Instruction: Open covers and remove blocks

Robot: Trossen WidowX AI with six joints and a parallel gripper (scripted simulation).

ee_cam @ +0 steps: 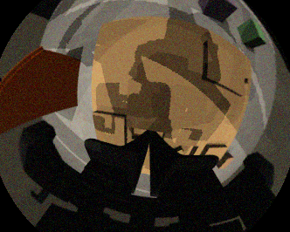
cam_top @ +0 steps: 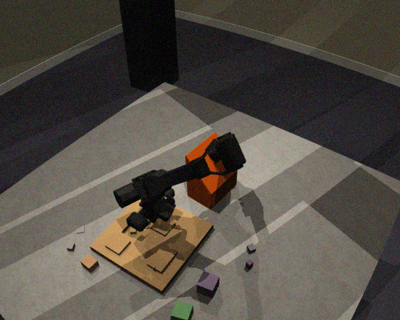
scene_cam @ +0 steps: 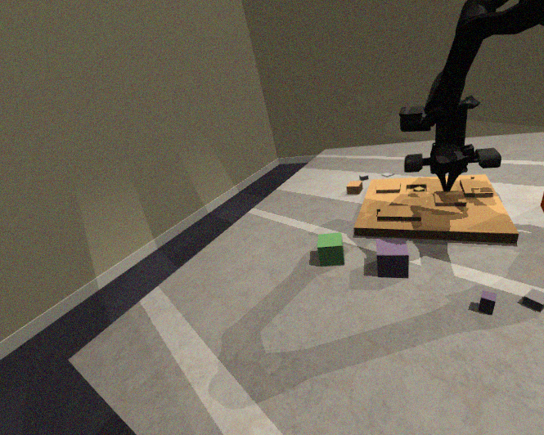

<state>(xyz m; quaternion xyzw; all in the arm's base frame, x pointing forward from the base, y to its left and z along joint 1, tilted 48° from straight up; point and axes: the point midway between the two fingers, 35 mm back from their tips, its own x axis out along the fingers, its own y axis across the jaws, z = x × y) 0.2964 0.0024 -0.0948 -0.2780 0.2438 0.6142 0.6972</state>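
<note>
The tan puzzle board lies 4 cm ahead of my gripper tip and 3 cm to the left of it. From my gripper tip the other things lie so: brown cube: 24 cm ahead, 8 cm to the right, 1 cm below; then green cube: 22 cm ahead, 27 cm to the left; then purple cube: 10 cm ahead, 28 cm to the left.
</note>
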